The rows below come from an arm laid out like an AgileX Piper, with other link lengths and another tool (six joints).
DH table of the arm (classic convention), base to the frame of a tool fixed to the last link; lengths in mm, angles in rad. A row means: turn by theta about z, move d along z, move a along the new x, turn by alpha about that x. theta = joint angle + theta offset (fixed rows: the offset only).
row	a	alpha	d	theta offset
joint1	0	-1.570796	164.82	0
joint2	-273.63	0	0	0.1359
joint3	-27.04	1.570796	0	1.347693
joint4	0	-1.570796	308.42	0
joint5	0	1.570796	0	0
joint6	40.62	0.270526	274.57	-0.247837
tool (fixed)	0	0	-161.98	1.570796
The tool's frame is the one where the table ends.
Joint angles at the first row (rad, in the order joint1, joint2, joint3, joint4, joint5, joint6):
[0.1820 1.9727 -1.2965 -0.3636 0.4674 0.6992]
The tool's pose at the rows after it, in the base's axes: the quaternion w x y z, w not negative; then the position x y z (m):
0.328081, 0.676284, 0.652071, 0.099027, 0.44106, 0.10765, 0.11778
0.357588, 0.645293, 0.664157, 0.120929, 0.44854, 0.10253, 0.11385
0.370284, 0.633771, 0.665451, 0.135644, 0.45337, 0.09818, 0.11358
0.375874, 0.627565, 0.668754, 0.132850, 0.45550, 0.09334, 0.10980
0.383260, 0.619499, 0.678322, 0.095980, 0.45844, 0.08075, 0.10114
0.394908, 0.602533, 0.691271, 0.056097, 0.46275, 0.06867, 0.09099
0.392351, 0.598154, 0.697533, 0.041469, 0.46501, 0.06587, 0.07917
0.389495, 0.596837, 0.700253, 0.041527, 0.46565, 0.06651, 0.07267
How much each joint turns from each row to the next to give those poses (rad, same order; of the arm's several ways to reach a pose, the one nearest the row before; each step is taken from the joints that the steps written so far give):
[-0.0043 0.0239 0.0000 -0.0480 -0.0799 0.0136]
[-0.0086 0.0126 0.0000 -0.0821 -0.0798 0.0026]
[-0.0116 0.0040 0.0000 -0.0306 -0.0462 0.0002]
[-0.0085 0.0112 -0.0047 -0.0237 -0.0082 0.0000]
[-0.0122 0.0322 -0.0319 -0.0499 0.0595 -0.0021]
[-0.0069 0.0426 -0.0418 -0.0681 0.0617 -0.0025]
[-0.0020 0.0381 -0.0223 -0.0120 0.0141 -0.0053]
[0.0000 0.0173 -0.0047 0.0000 -0.0092 -0.0010]

